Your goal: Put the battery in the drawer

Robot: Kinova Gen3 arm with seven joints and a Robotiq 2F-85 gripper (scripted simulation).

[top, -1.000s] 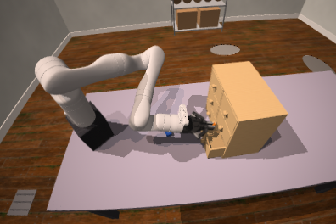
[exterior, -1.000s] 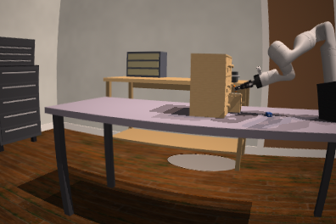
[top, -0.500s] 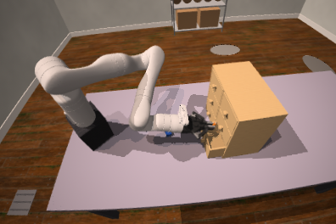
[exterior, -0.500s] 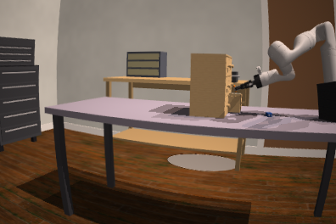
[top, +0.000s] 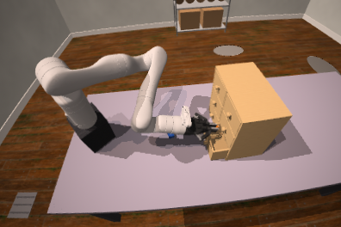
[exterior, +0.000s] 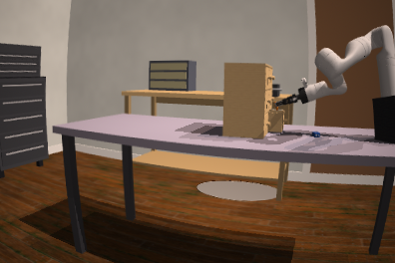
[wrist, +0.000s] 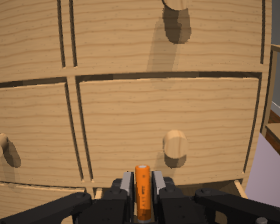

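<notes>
Right now the AAA battery is 1 cm below my hand and 1 cm ahead of it. From my hand the other things lie so: small blue object: 19 cm behind, 13 cm below, 7 cm to the left.
</notes>
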